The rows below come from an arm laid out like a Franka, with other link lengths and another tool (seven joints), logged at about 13 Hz.
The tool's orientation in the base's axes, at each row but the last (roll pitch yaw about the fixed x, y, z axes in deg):
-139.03 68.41 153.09
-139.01 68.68 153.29
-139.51 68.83 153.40
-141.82 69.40 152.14
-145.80 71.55 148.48
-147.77 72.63 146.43
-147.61 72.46 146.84
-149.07 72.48 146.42
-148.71 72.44 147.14
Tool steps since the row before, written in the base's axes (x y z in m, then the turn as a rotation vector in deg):
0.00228 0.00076 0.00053 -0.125 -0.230 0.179
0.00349 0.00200 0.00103 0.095 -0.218 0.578
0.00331 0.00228 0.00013 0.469 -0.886 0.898
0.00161 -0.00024 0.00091 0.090 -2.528 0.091
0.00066 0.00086 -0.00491 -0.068 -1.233 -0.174
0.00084 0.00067 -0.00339 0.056 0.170 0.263
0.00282 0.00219 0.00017 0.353 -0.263 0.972
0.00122 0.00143 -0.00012 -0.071 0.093 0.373
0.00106 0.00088 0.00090 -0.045 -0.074 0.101
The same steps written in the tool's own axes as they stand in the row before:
-0.00111 0.00219 -0.00008 -0.164 -0.245 0.117
-0.00177 0.00364 -0.00092 -0.605 -0.141 0.070
-0.00082 0.00382 -0.00095 -1.132 -0.159 0.710
-0.00139 0.00112 0.00054 -0.529 -1.014 2.258
0.00462 0.00183 0.00077 -0.021 -0.555 1.117
0.00314 0.00157 0.00058 -0.237 0.080 -0.197
-0.00051 0.00342 -0.00092 -1.059 0.045 0.121
0.00005 0.00173 -0.00074 -0.322 -0.079 -0.206
-0.00098 0.00119 -0.00058 -0.097 -0.089 0.021

